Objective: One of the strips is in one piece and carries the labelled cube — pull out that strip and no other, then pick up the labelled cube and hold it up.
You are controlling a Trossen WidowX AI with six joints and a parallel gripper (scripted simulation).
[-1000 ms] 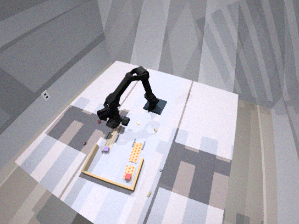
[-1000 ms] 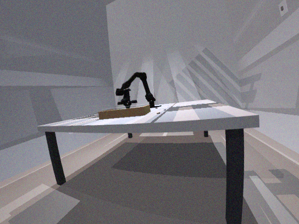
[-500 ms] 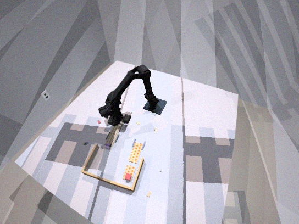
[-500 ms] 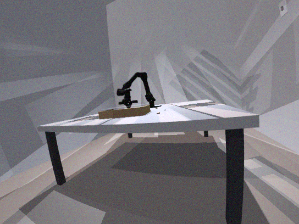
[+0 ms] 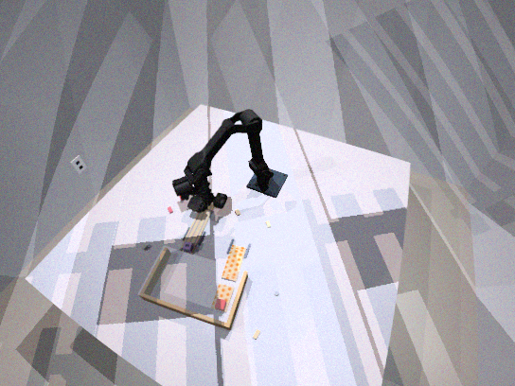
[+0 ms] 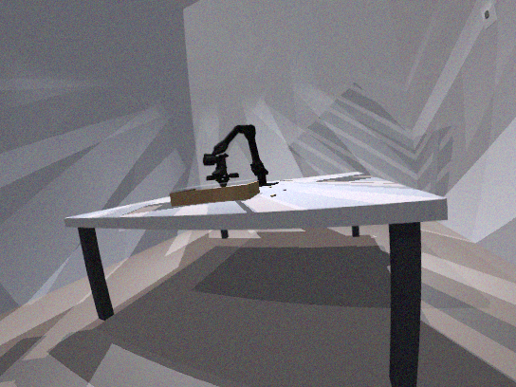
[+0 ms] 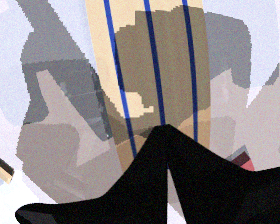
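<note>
My gripper tip is 90 mm short of the strip.
</note>
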